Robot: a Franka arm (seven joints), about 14 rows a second.
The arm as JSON. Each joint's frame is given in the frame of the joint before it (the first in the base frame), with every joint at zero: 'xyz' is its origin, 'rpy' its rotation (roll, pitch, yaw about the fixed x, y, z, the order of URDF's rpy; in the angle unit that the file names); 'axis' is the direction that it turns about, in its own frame. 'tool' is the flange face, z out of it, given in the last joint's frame.
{
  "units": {
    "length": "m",
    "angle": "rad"
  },
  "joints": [
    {
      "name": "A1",
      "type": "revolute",
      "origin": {
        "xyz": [
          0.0,
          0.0,
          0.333
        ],
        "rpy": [
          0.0,
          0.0,
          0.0
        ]
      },
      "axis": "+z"
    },
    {
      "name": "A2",
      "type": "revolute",
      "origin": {
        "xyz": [
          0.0,
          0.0,
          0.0
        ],
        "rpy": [
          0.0,
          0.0,
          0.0
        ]
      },
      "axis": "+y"
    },
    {
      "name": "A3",
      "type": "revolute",
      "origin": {
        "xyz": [
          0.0,
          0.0,
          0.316
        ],
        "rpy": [
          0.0,
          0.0,
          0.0
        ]
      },
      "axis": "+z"
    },
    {
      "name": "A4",
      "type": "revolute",
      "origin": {
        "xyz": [
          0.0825,
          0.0,
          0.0
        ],
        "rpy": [
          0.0,
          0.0,
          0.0
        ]
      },
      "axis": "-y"
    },
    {
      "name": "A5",
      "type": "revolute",
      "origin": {
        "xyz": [
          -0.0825,
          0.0,
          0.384
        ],
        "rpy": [
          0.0,
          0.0,
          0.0
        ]
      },
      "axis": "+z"
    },
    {
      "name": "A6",
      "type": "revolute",
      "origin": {
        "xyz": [
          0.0,
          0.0,
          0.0
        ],
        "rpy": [
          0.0,
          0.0,
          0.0
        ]
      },
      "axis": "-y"
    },
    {
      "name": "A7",
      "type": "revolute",
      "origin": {
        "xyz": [
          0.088,
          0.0,
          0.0
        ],
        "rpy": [
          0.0,
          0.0,
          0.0
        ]
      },
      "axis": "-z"
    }
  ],
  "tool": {
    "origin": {
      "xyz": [
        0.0,
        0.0,
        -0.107
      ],
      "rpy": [
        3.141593,
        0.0,
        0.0
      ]
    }
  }
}
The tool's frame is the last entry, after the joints.
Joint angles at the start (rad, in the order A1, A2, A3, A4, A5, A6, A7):
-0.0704, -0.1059, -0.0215, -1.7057, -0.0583, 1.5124, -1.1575
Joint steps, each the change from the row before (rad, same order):
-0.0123, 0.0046, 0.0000, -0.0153, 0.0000, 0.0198, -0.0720
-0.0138, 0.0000, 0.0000, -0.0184, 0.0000, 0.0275, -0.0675
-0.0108, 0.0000, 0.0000, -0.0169, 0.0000, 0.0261, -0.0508
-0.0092, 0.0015, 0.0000, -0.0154, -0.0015, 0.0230, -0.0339
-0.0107, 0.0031, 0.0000, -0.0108, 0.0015, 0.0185, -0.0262
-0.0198, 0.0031, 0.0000, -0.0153, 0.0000, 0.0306, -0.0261
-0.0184, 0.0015, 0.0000, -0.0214, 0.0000, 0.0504, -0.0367
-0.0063, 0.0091, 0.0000, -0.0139, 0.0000, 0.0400, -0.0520
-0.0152, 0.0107, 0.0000, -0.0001, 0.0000, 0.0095, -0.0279
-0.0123, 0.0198, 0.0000, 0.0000, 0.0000, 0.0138, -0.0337
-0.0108, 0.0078, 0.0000, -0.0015, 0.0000, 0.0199, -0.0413
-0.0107, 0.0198, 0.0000, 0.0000, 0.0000, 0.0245, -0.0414
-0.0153, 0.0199, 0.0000, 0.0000, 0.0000, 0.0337, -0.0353
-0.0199, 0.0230, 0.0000, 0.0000, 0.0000, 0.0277, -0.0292
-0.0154, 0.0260, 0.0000, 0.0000, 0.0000, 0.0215, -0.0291
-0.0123, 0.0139, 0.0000, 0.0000, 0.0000, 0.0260, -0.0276
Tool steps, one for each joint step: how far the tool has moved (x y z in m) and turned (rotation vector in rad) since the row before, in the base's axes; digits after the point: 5 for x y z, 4 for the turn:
0.00211, -0.00643, -0.00794, 0.0066, 0.0035, 0.0605
0.00126, -0.00717, -0.00643, 0.0051, -0.0059, 0.0549
0.00118, -0.00565, -0.00585, 0.0031, -0.0067, 0.0413
0.00124, -0.00502, -0.00617, 0.0003, -0.0042, 0.0260
0.00123, -0.00555, -0.00523, 0.0027, -0.0035, 0.0163
0.00122, -0.01054, -0.00636, -0.0002, -0.0108, 0.0080
0.00226, -0.00998, -0.00674, -0.0029, -0.0252, 0.0211
0.00445, -0.00398, -0.00805, -0.0019, -0.0139, 0.0479
0.00165, -0.00857, -0.00497, 0.0005, 0.0028, 0.0132
0.00421, -0.00757, -0.00954, 0.0016, 0.0077, 0.0221
0.00218, -0.00640, -0.00325, -0.0016, -0.0081, 0.0315
0.00511, -0.00706, -0.00878, -0.0008, -0.0022, 0.0320
0.00514, -0.00983, -0.00813, -0.0033, -0.0113, 0.0218
0.00397, -0.01250, -0.01054, -0.0015, -0.0027, 0.0108
0.00407, -0.01015, -0.01298, 0.0009, 0.0062, 0.0149
0.00273, -0.00806, -0.00570, -0.0036, -0.0099, 0.0167

